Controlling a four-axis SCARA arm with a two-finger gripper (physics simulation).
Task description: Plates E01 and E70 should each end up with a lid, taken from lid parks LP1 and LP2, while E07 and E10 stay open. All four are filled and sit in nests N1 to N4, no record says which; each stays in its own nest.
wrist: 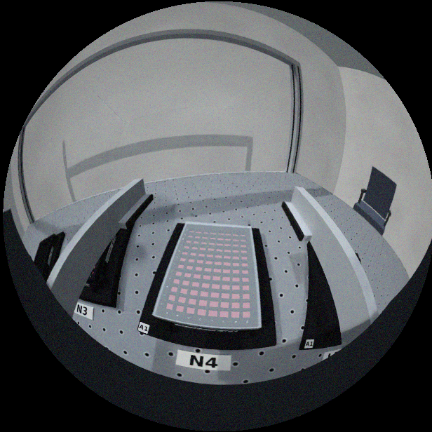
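Observation:
In the wrist view a filled plate [214,278] with pink wells sits in nest N4 [266,320]. A clear lid [255,300] lies over it, looking flat and seated. The plate's front label is too small to read. My gripper [216,189] is open and empty above N4, one finger to each side, apart from the lid. Nest N3 [102,296] is at the left; a few red wells show there, mostly hidden by the left finger. At the right a black holder [322,320] is partly hidden by the right finger; its label is cut off.
Another black nest [44,252] shows at the far left edge, beyond the left finger. The perforated table [287,300] runs between the nests. A dark chair [381,192] stands off the table at the right, and a wall rises behind.

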